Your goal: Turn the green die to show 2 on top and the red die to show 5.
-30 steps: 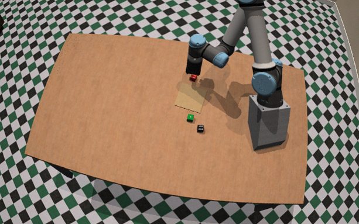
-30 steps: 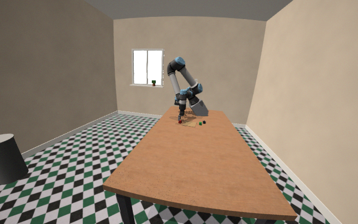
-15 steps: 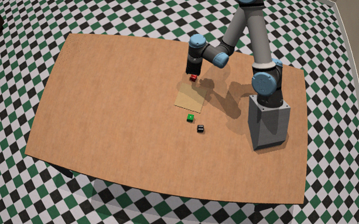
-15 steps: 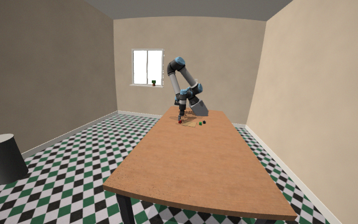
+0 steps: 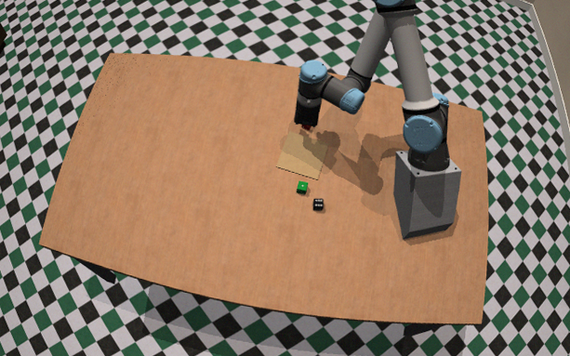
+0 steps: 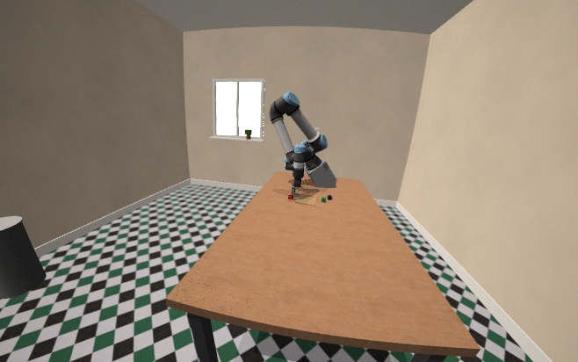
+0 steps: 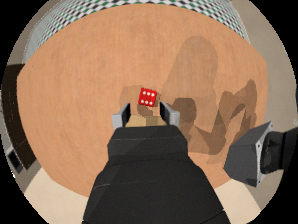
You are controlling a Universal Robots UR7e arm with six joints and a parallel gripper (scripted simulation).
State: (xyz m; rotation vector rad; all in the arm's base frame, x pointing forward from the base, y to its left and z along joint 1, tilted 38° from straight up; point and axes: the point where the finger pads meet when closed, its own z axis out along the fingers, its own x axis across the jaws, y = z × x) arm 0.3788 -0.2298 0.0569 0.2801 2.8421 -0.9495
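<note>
The red die lies 10 mm behind my hand, 10 mm to the right of it and 40 mm below it. The rest, counted from my hand: green die: 30 mm ahead, 220 mm to the left, 40 mm below; then black die: 20 mm behind, 280 mm to the left, 40 mm below; then tan mat: 10 mm ahead, 100 mm to the left, 60 mm below.
</note>
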